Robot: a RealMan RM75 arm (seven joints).
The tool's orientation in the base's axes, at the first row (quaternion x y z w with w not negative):
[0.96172 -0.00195 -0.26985 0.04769]
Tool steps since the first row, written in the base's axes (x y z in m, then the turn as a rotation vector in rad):
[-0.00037 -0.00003 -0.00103 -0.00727 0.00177 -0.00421]
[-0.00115 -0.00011 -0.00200 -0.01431 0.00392 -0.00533]
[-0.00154 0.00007 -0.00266 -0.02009 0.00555 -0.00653]
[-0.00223 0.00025 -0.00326 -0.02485 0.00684 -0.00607]
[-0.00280 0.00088 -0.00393 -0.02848 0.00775 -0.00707]
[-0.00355 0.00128 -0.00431 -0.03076 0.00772 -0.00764]
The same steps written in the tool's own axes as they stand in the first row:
[0.00022 -0.00007 0.00107 -0.00408 -0.00231 0.00719]
[0.00006 -0.00010 0.00231 -0.00958 -0.00471 0.01160]
[0.00006 -0.00035 0.00305 -0.01394 -0.00657 0.01548]
[-0.00022 -0.00060 0.00391 -0.01828 -0.00792 0.01744]
[-0.00038 -0.00130 0.00471 -0.02089 -0.00900 0.02009]
[-0.00083 -0.00175 0.00539 -0.02254 -0.00907 0.02176]

